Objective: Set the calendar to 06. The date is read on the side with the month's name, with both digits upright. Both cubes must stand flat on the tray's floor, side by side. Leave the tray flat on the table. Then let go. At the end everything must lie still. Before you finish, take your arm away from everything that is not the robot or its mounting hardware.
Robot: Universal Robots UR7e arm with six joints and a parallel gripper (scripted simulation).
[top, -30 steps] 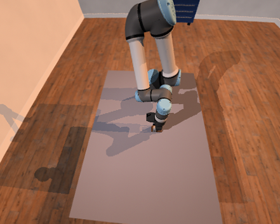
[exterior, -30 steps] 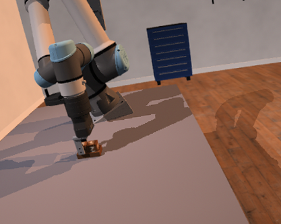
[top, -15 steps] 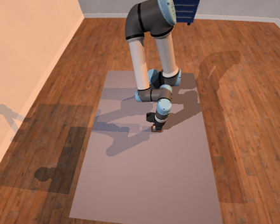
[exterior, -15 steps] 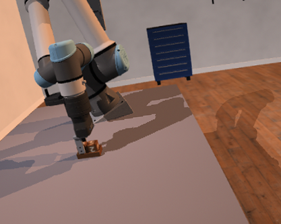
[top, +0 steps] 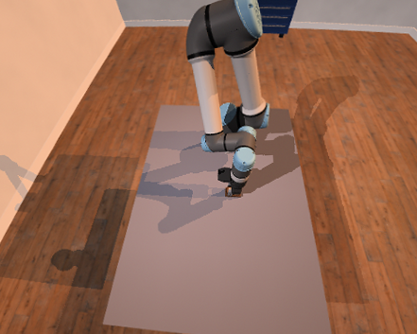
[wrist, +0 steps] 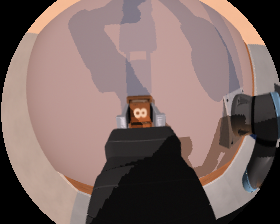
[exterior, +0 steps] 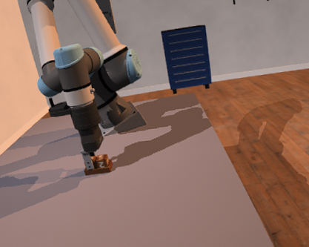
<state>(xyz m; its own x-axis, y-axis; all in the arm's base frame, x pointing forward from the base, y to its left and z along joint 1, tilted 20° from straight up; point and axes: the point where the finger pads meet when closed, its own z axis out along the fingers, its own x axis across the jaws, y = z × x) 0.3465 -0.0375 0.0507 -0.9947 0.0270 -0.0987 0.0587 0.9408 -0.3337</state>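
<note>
Now: the brown wooden tray 20 mm to the left of my hand and 30 mm below it.
</note>
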